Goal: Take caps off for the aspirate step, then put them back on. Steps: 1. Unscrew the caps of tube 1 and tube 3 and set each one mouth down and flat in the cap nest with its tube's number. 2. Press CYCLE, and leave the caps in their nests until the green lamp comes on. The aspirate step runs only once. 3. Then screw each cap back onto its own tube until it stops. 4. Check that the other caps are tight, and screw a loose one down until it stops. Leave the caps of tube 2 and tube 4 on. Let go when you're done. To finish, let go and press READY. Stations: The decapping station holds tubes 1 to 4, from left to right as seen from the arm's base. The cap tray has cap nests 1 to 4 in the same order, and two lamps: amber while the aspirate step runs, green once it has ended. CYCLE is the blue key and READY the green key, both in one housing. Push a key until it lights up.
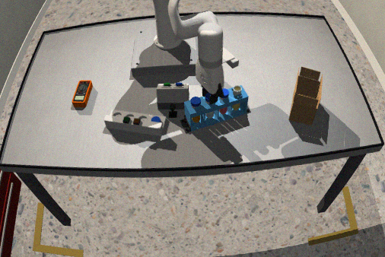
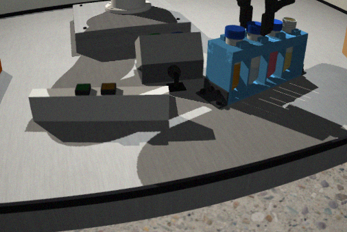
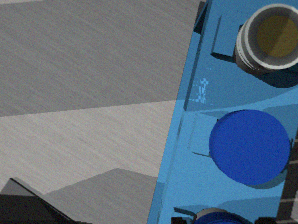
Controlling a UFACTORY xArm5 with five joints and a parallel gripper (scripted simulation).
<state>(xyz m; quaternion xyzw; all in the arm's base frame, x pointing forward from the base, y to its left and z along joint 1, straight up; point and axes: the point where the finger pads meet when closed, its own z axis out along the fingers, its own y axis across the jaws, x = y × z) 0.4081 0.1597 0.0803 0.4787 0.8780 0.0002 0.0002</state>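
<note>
Now: hand 50 mm to the right of the blue cap, 20 mm past it and 20 mm above it. Round my hand: blue key 120 mm behind, 110 mm to the right, 60 mm below; green key 150 mm to the right, 120 mm behind, 60 mm below; grey key housing 130 mm to the right, 100 mm behind, 80 mm below.
</note>
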